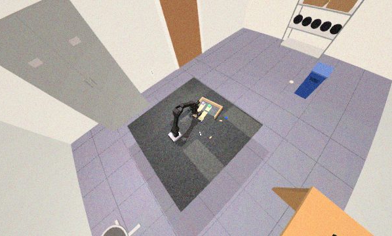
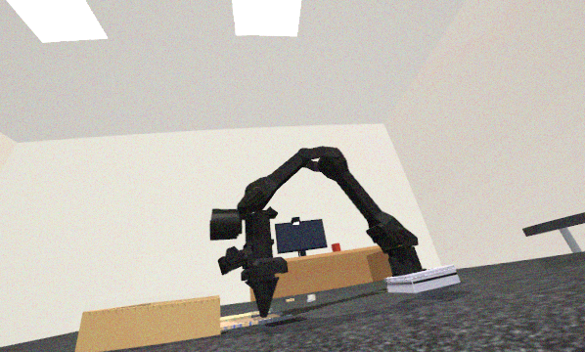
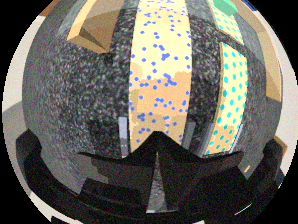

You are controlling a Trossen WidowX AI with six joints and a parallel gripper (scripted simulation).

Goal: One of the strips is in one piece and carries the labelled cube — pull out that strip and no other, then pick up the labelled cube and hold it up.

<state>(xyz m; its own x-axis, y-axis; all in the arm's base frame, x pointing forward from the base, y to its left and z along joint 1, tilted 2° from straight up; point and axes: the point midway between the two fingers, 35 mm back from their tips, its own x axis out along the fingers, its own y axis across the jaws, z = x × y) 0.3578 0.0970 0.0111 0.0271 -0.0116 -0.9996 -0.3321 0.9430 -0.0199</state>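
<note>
My gripper tip is 9 cm short of the strip and 3 cm to the right of it. Round my gripper tip: small blue block (28 cm ahead, 30 cm to the right).
</note>
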